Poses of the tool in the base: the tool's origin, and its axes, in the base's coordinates. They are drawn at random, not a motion.
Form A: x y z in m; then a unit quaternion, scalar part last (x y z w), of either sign.
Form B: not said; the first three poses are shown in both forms.
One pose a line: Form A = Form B
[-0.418, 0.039, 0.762, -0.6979, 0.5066, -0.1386, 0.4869] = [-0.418, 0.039, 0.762, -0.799, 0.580, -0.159, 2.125]
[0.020, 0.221, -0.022, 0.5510, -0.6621, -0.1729, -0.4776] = [0.020, 0.221, -0.022, -0.627, 0.754, 0.197, 2.146]
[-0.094, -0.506, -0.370, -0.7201, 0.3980, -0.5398, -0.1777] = [-0.094, -0.506, -0.370, 0.732, -0.404, 0.549, 2.784]
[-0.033, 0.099, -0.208, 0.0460, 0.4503, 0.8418, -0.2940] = [-0.033, 0.099, -0.208, -0.048, -0.471, -0.881, 2.545]
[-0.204, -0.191, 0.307, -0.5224, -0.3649, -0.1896, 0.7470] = [-0.204, -0.191, 0.307, -0.786, -0.549, -0.285, 1.455]
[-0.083, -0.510, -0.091, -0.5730, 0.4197, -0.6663, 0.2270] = [-0.083, -0.510, -0.091, -0.588, 0.431, -0.684, 2.684]
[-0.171, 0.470, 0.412, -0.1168, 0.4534, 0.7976, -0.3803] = [-0.171, 0.470, 0.412, 0.126, -0.490, -0.862, 2.361]
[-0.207, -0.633, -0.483, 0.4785, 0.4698, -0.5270, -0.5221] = [-0.207, -0.633, -0.483, -0.561, -0.551, 0.618, 2.043]
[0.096, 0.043, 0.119, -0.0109, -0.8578, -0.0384, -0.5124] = [0.096, 0.043, 0.119, 0.013, 0.999, 0.045, 2.066]
